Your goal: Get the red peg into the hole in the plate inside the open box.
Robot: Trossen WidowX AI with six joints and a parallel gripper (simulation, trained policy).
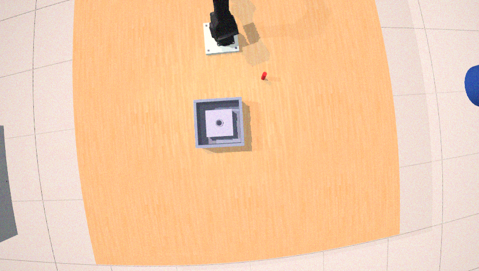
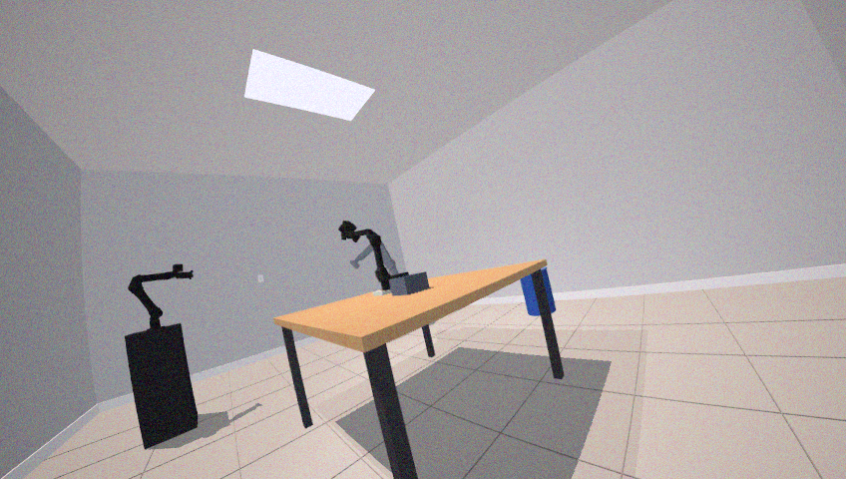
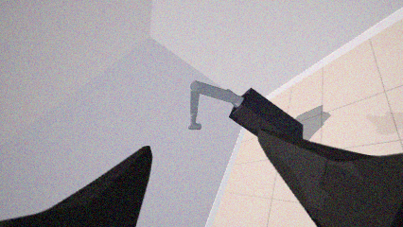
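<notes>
My gripper tip is now 61 cm short of the red peg, 50 cm above it and 3 cm to the right of it. Round my gripper tip: pale plate 75 cm ahead, 49 cm below, 15 cm to the right; then grey-blue box 75 cm ahead, 51 cm below, 15 cm to the right.
</notes>
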